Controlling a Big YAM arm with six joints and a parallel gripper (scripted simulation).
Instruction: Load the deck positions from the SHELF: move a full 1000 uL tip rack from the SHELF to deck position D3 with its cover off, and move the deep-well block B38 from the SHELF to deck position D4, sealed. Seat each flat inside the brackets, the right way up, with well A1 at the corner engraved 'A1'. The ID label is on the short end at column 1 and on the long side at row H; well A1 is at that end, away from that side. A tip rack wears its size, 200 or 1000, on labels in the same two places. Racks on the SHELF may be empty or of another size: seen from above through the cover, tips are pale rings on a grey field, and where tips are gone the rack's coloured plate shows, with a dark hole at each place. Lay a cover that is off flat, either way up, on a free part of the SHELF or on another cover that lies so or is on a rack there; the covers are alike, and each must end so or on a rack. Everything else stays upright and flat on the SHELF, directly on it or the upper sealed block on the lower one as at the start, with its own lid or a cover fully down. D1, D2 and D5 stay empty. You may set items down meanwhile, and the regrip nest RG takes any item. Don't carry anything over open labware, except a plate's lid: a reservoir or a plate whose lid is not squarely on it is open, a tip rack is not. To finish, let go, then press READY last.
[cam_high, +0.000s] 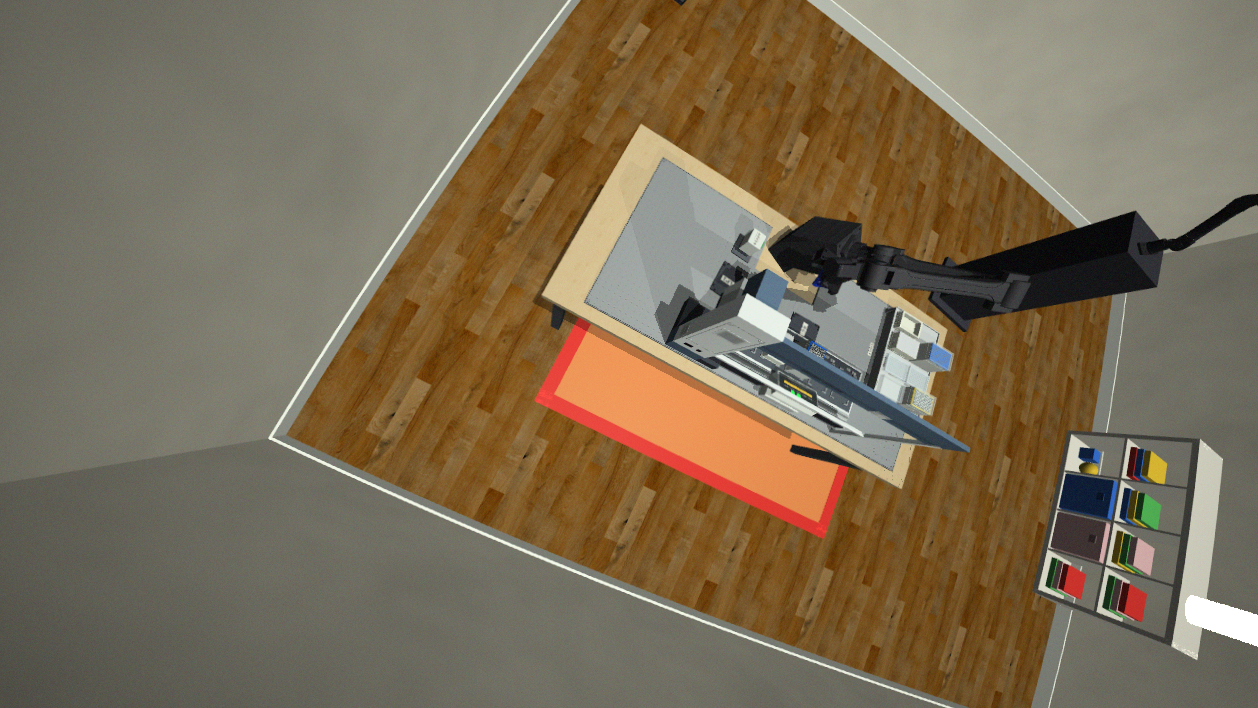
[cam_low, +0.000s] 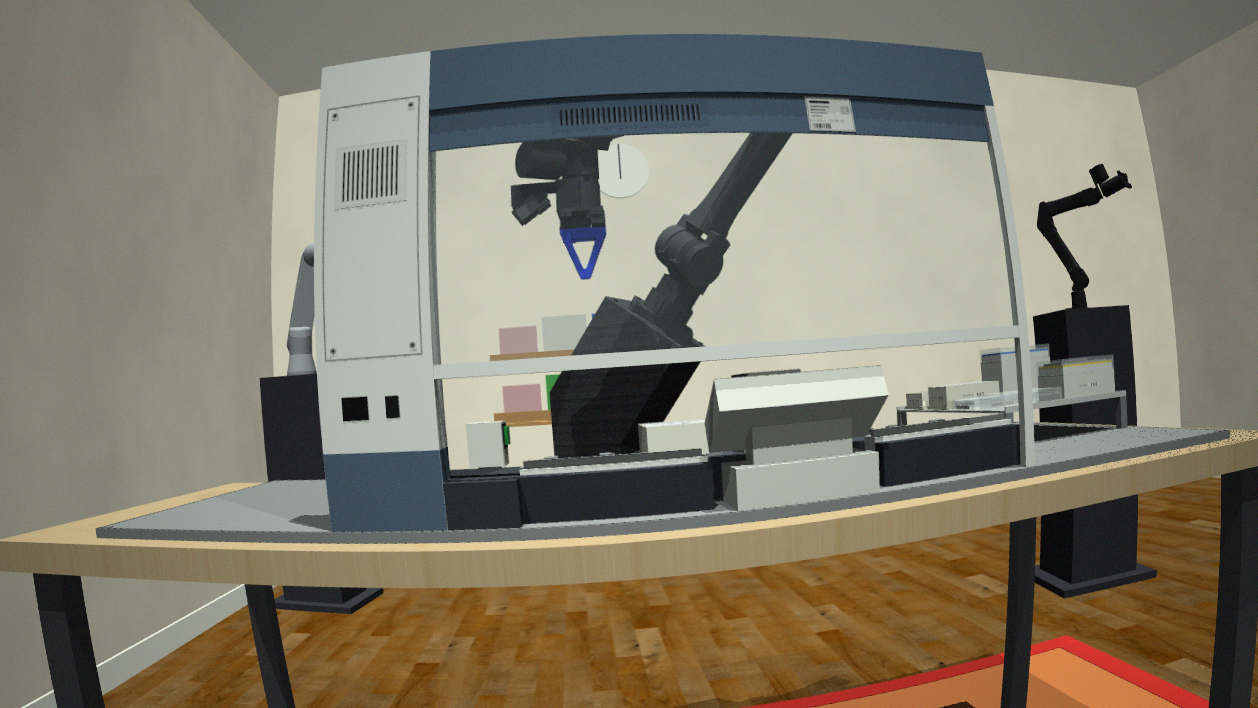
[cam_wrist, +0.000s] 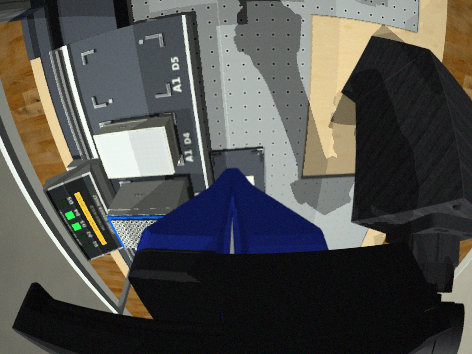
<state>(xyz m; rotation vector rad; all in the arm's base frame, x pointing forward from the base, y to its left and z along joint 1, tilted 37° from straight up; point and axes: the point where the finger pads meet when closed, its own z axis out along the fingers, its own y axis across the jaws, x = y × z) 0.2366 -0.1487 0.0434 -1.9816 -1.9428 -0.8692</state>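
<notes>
My hand is 16 cm past the green button, 17 cm to the left of it and 24 cm above it. The rest, counted from my hand: dark pad 2 cm ahead, 19 cm to the right, 31 cm below; white ready button block 16 cm behind, 18 cm to the right, 25 cm below; blue tip rack 13 cm ahead, 23 cm to the left, 20 cm below.
</notes>
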